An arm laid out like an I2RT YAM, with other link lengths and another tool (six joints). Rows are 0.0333 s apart.
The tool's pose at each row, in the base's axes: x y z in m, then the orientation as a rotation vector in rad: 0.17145, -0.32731, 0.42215, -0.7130, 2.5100, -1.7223; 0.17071, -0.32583, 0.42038, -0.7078, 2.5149, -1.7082; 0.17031, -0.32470, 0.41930, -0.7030, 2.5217, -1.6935; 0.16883, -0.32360, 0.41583, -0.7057, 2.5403, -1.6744; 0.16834, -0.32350, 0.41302, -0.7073, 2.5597, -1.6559; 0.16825, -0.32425, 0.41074, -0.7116, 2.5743, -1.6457; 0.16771, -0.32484, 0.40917, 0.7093, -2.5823, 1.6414; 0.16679, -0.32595, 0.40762, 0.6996, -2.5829, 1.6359; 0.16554, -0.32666, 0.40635, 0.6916, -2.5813, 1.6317; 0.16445, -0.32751, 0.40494, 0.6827, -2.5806, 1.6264; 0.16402, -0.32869, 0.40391, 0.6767, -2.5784, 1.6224; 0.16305, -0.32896, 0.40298, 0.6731, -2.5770, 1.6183
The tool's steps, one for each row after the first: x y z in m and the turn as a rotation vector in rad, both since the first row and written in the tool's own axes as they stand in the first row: -0.00031, 0.00226, -0.00080, -0.0078, -0.0042, 0.0062; -0.00064, 0.00369, -0.00148, -0.0170, -0.0075, 0.0117; -0.00055, 0.00762, -0.00147, -0.0346, -0.0068, 0.0102; -0.00082, 0.01032, -0.00059, -0.0522, -0.0049, 0.0088; -0.00101, 0.01216, 0.00095, -0.0642, -0.0018, 0.0046; -0.00068, 0.01358, 0.00194, -0.0703, 0.0025, 0.0041; 0.00019, 0.01496, 0.00328, -0.0744, 0.0088, 0.0067; 0.00127, 0.01633, 0.00408, -0.0773, 0.0152, 0.0077; 0.00223, 0.01773, 0.00510, -0.0811, 0.0218, 0.0093; 0.00281, 0.01846, 0.00643, -0.0836, 0.0276, 0.0093; 0.00356, 0.01955, 0.00677, -0.0863, 0.0315, 0.0087
